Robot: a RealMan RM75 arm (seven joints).
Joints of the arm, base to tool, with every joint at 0 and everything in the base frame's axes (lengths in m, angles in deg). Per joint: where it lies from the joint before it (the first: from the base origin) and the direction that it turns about. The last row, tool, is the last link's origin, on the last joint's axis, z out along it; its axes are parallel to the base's.
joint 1: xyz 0 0 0.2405 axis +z
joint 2: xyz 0 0 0 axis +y
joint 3: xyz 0 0 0.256 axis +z
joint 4: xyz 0 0 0 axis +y
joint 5: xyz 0 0 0.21 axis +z
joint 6: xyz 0 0 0 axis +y
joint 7: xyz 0 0 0.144 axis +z
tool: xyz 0 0 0
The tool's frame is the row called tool.
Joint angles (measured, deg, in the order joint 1, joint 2, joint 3, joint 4, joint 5, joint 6, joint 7), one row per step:
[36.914, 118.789, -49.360, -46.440, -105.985, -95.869, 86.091]
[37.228, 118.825, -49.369, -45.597, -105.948, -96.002, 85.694]
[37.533, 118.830, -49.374, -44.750, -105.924, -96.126, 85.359]
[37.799, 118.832, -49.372, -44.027, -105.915, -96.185, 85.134]
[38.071, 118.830, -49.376, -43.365, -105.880, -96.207, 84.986]
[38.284, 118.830, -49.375, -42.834, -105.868, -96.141, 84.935]
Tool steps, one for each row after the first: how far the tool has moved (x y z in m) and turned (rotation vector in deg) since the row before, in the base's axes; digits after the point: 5 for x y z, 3 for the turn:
[-0.00056, -0.00047, -0.00237, -0.497, 0.287, 0.168]
[-0.00038, -0.00044, -0.00218, -0.506, 0.261, 0.095]
[-0.00030, -0.00026, -0.00185, -0.424, 0.209, 0.006]
[-0.00048, -0.00007, -0.00164, -0.386, 0.208, -0.028]
[-0.00027, 0.00010, -0.00135, -0.282, 0.139, -0.132]

